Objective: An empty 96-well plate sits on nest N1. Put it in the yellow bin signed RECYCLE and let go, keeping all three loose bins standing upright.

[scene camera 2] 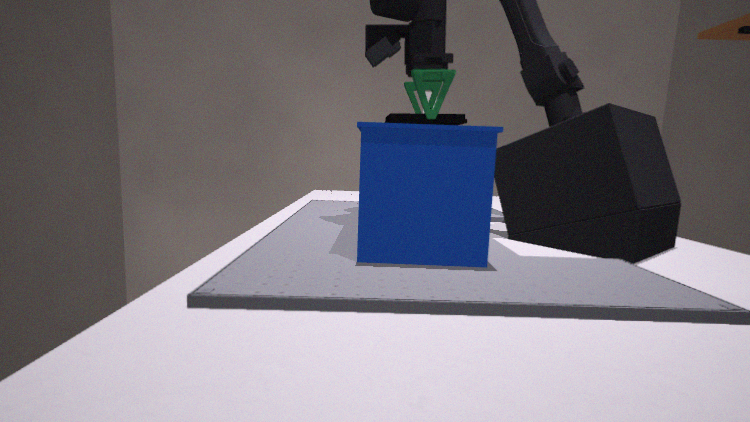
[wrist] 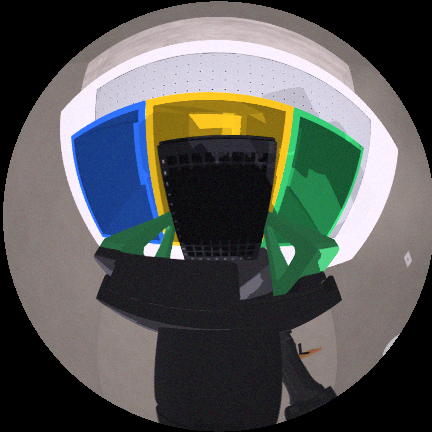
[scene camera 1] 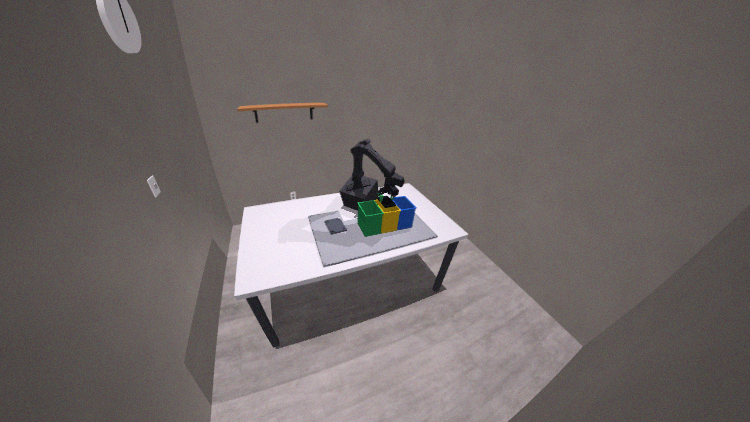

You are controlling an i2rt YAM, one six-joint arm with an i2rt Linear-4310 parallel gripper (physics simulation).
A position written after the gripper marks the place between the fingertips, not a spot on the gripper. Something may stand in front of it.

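Observation:
A blue bin [scene camera 2: 425, 193] is visible, and the wrist view also shows the bin [wrist: 110, 156]. The scene has a black 96-well plate [scene camera 2: 442, 119] too, with the plate [wrist: 218, 187] appearing in the wrist view as well. The gripper [scene camera 2: 427, 121] can be seen, and the wrist view likewise includes the gripper [wrist: 219, 215].

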